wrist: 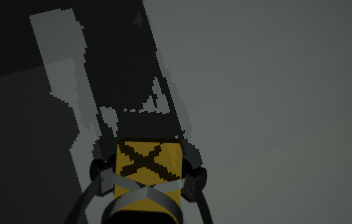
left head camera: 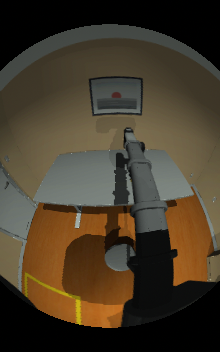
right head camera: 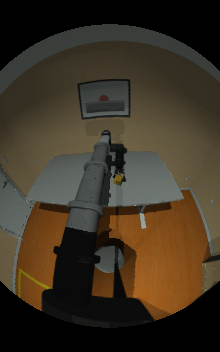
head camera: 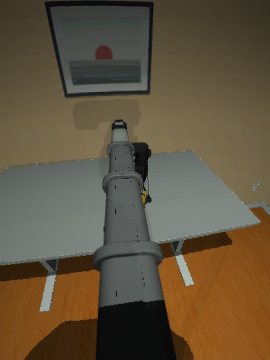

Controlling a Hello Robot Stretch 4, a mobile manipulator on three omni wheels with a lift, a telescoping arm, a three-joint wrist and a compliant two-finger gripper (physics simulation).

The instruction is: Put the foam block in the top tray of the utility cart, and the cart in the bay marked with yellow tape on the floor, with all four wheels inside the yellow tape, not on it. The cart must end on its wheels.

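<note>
The foam block (head camera: 144, 198) (right head camera: 118, 179) (wrist: 149, 156) is yellow with a dark cross on its face in the wrist view. It is over the grey table (head camera: 50, 205) (left head camera: 80, 175) (right head camera: 55, 175); whether it touches the top cannot be told. My gripper (right head camera: 119, 175) (wrist: 150, 169) is shut on the foam block, with one fingertip against each side. In the head camera view the arm hides part of the block and gripper. Yellow tape (left head camera: 78, 310) (right head camera: 19, 282) marks the floor at lower left; part of its outline shows. The utility cart does not show in these views.
My telescoping arm (head camera: 127, 215) (left head camera: 150, 220) (right head camera: 84, 217) reaches over the table toward the wall. A framed picture (head camera: 105, 75) (left head camera: 116, 105) (right head camera: 105, 106) hangs behind it. A round pale disc (left head camera: 118, 257) (right head camera: 109, 259) is low beside the arm. A box-like edge (right head camera: 212, 275) shows at far right.
</note>
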